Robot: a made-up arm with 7 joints. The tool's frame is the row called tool.
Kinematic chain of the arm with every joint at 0, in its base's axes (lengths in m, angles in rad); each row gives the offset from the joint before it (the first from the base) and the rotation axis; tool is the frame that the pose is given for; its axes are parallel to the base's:
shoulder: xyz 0 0.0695 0 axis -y
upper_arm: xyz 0 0.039 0 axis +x
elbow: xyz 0 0 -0.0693 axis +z
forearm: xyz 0 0 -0.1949 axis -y
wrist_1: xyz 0 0 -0.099 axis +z
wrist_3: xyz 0 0 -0.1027 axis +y
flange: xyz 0 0 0 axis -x
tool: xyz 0 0 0
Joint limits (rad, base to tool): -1.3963..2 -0.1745..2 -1.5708..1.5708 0..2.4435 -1.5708..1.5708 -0.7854..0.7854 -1.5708..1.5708
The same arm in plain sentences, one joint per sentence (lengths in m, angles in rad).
The arm has seven revolute joints in a row. What follows holds with every joint at zero, and every direction is one of the base frame's.
The first joint sits 0.0695 m along +y from the base frame's origin and turns about -y, from -1.3963 to 2.0000 rad.
The second joint sits 0.0390 m along +y from the first joint and turns about +x, from -0.1745 to 2.0000 rad.
The third joint sits 0.0693 m along -z from the second joint and turns about +z, from -1.5708 to 1.5708 rad.
The fourth joint sits 0.1949 m along -z from the third joint and turns about -y, from 0.0000 to 2.4435 rad.
The fifth joint sits 0.0990 m along -z from the fourth joint and turns about +z, from -1.5708 to 1.5708 rad.
The sixth joint sits 0.1027 m along -z from the fifth joint and turns about +y, from -0.7854 to 0.7854 rad.
The seventh joint sits at the same point as the sixth joint and turns about -x, from -1.5708 to 1.5708 rad.
The tool frame, which is the frame that the pose is given for, sits at the same point as the seventh joint; its axes are parallel to the base frame's.

